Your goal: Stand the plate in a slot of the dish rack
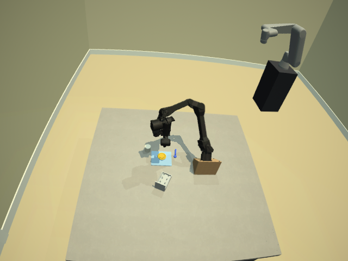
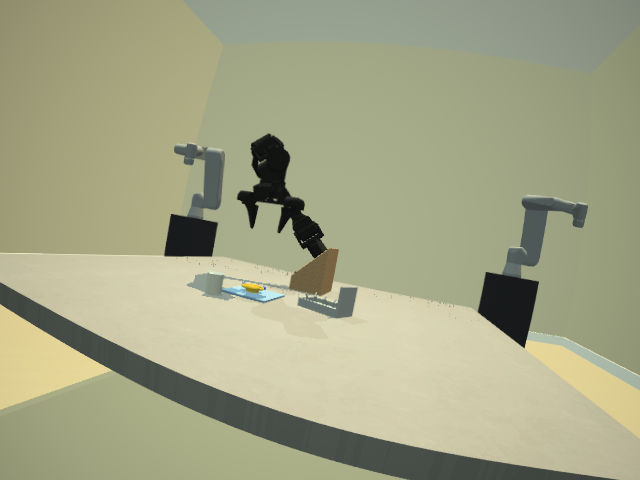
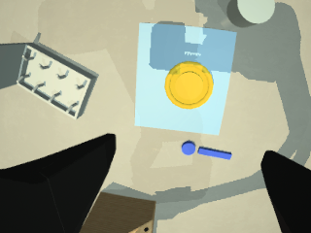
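Now: gripper tip 16 cm above the yellow plate and 1 cm to the left of it. Also, from my gripper tip: white cup 16 cm below, 10 cm ahead, 8 cm to the right; then blue spoon 18 cm below, 10 cm behind, 3 cm to the right; then light blue mat 18 cm below, 1 cm ahead.
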